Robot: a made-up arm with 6 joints. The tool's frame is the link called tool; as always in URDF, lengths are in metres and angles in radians. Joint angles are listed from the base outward.
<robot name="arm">
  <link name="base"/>
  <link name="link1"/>
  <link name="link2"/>
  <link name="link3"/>
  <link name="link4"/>
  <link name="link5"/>
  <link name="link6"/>
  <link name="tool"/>
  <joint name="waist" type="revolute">
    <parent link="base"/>
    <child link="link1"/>
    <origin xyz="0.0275 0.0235 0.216"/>
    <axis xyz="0 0 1"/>
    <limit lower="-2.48" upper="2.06"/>
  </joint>
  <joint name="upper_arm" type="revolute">
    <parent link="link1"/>
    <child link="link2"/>
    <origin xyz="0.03 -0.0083 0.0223"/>
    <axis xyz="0.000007 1 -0.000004"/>
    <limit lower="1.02" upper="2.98"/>
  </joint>
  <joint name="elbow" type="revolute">
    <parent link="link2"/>
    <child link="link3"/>
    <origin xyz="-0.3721 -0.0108 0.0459"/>
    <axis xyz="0.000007 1 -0.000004"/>
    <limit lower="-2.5" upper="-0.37"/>
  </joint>
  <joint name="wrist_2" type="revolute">
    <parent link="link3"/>
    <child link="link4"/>
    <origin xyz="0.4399 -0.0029 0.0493"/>
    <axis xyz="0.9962 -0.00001 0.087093"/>
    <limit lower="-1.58" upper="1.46"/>
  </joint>
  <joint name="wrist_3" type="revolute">
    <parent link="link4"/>
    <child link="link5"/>
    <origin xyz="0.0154 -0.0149 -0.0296"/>
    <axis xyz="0.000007 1 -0.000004"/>
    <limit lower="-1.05" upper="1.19"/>
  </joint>
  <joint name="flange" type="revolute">
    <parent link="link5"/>
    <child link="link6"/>
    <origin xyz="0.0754 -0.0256 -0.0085"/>
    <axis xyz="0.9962 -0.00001 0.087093"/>
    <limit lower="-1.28" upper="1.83"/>
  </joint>
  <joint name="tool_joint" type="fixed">
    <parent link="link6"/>
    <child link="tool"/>
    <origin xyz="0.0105 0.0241 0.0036" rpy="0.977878 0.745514 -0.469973"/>
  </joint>
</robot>
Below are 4 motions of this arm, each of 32 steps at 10 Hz.
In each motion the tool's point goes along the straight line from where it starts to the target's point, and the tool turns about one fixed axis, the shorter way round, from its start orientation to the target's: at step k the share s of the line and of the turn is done. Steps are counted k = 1, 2, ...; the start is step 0. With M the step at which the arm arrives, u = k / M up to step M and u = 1 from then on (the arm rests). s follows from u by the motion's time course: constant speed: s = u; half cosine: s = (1 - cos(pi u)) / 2; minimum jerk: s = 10 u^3 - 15 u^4 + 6 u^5.
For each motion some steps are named. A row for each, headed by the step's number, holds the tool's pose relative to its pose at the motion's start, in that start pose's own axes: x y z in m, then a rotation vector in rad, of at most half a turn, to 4 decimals.
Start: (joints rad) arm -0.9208 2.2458 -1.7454 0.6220 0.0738 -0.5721
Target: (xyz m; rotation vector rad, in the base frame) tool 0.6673 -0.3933 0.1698 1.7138 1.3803 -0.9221
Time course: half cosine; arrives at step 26
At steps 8, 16, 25, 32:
8: -0.0036 0.0014 -0.0585 -0.1128 0.1840 -0.0150
16: -0.0114 0.0043 -0.1834 -0.3537 0.5771 -0.0470
25: -0.0167 0.0064 -0.2698 -0.5203 0.8490 -0.0691
32: -0.0168 0.0064 -0.2708 -0.5222 0.8521 -0.0694

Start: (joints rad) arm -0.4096 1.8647 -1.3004 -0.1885 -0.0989 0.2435
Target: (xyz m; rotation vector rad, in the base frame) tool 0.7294 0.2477 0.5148 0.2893 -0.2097 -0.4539
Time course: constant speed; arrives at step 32
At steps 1, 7, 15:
1: -0.0111 0.0021 -0.0139 -0.0184 -0.0259 0.0362
7: -0.0778 0.0147 -0.0974 -0.1291 -0.1810 0.2537
15: -0.1666 0.0315 -0.2087 -0.2766 -0.3878 0.5437

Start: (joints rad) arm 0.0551 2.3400 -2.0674 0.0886 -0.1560 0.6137
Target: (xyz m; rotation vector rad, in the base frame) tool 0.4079 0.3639 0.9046 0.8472 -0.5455 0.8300
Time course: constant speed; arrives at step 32
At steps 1, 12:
1: -0.0190 -0.0044 -0.0151 -0.0319 -0.0047 0.0568
12: -0.2283 -0.0523 -0.1815 -0.3828 -0.0564 0.6817

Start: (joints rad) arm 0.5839 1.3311 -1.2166 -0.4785 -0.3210 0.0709
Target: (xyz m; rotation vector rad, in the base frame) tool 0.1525 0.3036 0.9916 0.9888 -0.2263 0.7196
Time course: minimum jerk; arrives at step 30
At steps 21, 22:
21: -0.3807 0.1500 0.1386 0.1947 -0.1954 0.8211
22: -0.3994 0.1573 0.1454 0.2043 -0.2051 0.8615

